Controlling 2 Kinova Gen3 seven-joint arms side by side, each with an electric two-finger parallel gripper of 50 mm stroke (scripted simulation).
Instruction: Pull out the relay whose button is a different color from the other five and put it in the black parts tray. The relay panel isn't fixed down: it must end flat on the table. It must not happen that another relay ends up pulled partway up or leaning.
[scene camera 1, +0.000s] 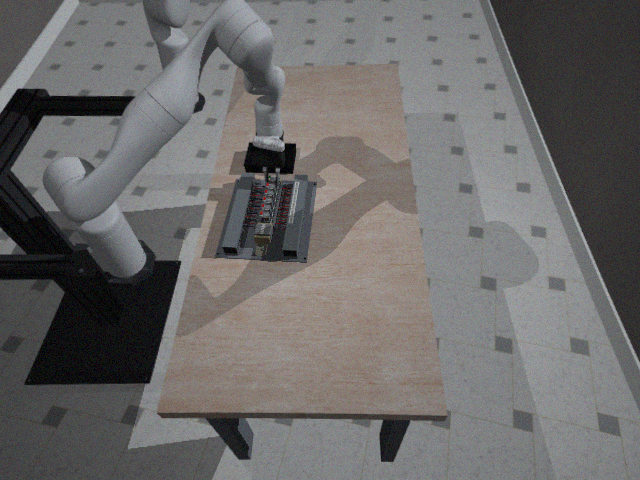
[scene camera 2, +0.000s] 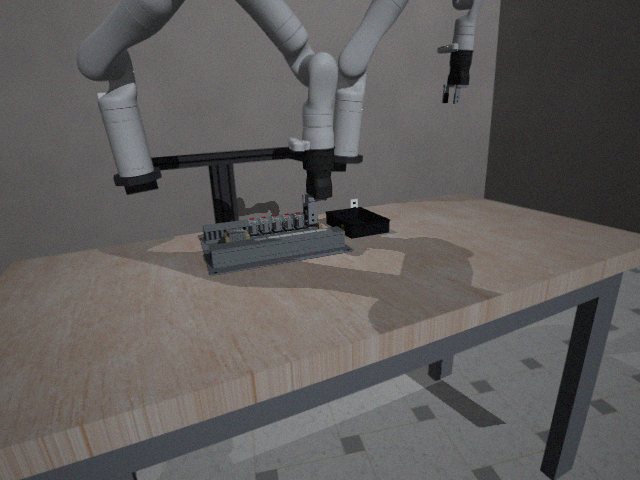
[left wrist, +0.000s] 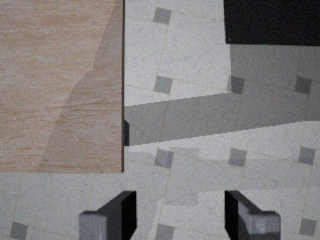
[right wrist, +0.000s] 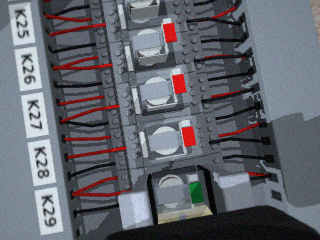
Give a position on a grey relay panel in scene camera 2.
235, 253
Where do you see my right gripper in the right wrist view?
At 177, 187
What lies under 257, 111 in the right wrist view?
A grey relay panel.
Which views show my left gripper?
Scene camera 2 and the left wrist view only.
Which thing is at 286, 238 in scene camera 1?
A grey relay panel.
